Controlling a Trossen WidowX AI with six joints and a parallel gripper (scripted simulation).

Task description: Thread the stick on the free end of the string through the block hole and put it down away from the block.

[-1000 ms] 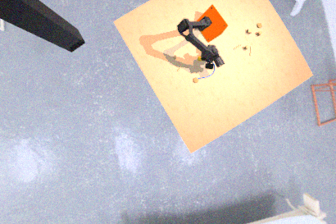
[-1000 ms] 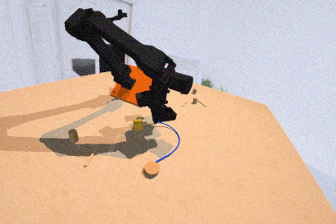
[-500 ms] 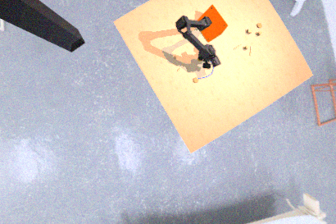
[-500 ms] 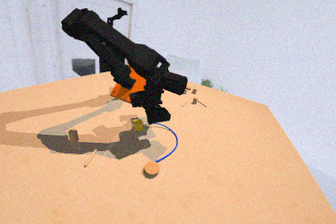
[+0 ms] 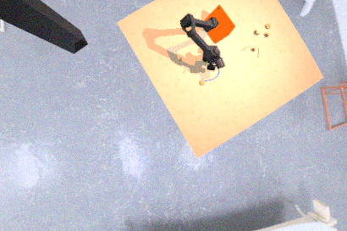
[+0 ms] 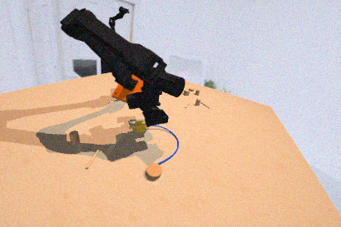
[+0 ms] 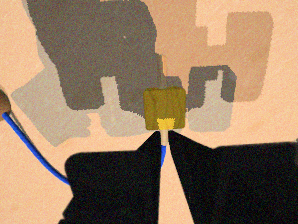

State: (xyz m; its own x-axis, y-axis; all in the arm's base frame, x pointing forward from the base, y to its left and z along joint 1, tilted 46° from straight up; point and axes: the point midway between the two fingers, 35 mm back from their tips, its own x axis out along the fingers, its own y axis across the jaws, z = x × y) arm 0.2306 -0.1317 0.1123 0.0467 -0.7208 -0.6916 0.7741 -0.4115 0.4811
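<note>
Now: the yellow wooden block 20 mm behind my gripper tip and 20 mm to the right of it. From my gripper tip the other things lie so: loose stick (40 mm behind, 210 mm to the right, 10 mm below); round wooden button (120 mm ahead, 140 mm to the right, 10 mm below); short wooden cylinder (130 mm behind, 190 mm to the right).
</note>
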